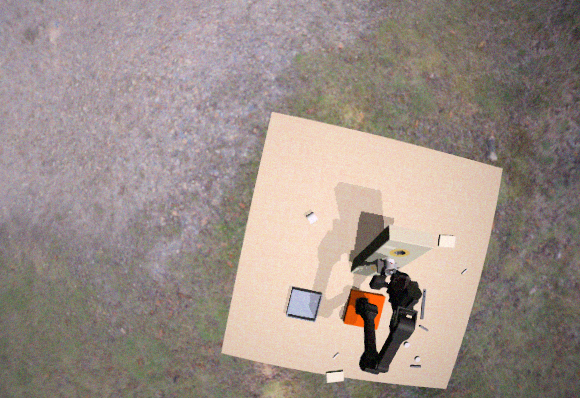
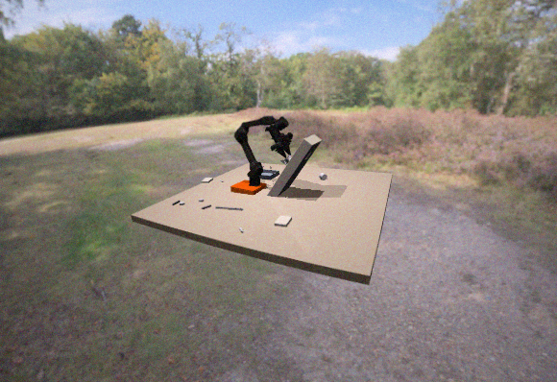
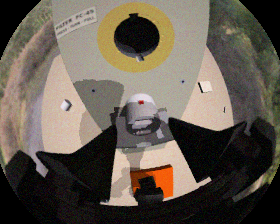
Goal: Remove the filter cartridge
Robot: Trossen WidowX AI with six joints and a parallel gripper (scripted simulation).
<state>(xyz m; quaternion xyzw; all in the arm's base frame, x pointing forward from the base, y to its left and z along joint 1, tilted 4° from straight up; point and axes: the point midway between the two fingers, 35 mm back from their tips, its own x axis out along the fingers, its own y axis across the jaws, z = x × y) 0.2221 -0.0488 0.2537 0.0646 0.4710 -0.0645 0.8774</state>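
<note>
Right now the round filter cartridge is 10 mm ahead of my gripper tip and 20 mm below it. The rest, counted from my gripper tip: grey-blue square tray (270 mm behind, 330 mm to the left, 230 mm below).
</note>
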